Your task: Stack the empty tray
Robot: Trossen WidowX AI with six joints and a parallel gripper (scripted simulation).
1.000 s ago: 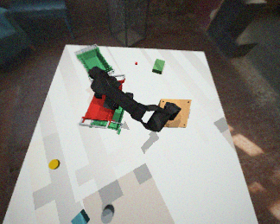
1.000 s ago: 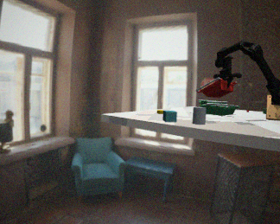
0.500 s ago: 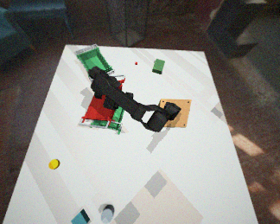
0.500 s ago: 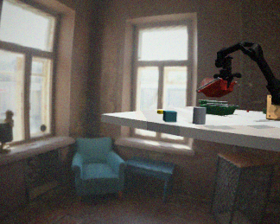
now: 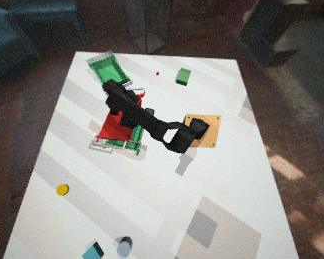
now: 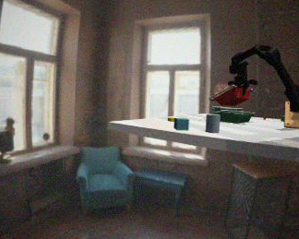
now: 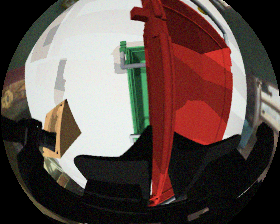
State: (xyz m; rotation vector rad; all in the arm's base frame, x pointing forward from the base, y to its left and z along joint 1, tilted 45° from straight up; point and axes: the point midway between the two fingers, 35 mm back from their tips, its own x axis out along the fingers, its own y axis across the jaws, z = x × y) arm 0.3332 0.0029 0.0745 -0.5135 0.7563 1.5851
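Now: gripper tip 70 mm short of the red tray and 10 mm to the left of it. Also, from my gripper tip: yellow disc: 300 mm ahead, 350 mm to the left, 160 mm below; then green block: 250 mm behind, 470 mm to the right, 150 mm below; then grey cylinder: 50 mm behind, 530 mm to the left, 130 mm below.
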